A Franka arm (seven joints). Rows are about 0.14 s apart.
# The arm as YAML. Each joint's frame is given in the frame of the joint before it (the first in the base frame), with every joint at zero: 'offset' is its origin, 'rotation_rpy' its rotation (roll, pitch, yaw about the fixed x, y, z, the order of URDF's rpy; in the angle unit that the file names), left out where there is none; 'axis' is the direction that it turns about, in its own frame. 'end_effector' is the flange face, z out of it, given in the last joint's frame.
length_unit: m
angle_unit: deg
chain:
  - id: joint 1
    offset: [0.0, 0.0, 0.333]
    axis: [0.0, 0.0, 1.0]
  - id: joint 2
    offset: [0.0, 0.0, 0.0]
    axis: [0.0, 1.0, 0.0]
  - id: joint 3
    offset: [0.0, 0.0, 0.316]
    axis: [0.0, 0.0, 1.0]
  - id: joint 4
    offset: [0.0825, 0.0, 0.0]
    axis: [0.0, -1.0, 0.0]
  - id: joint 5
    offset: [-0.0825, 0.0, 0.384]
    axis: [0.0, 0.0, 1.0]
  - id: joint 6
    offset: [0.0, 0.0, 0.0]
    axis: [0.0, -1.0, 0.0]
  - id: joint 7
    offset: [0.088, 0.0, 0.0]
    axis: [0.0, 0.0, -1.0]
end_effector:
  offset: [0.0, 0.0, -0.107]
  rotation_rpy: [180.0, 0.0, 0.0]
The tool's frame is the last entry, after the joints.
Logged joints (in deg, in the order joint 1, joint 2, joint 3, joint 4, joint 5, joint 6, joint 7), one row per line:
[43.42, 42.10, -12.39, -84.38, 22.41, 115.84, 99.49]
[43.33, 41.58, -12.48, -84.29, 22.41, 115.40, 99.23]
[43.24, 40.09, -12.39, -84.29, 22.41, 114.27, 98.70]
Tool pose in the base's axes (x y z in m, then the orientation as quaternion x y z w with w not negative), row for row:
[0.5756, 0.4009, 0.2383, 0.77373, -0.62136, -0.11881, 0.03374]
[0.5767, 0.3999, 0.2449, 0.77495, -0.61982, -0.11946, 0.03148]
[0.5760, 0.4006, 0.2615, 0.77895, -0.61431, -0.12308, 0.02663]
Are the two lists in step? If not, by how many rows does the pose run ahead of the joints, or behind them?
They are in step.
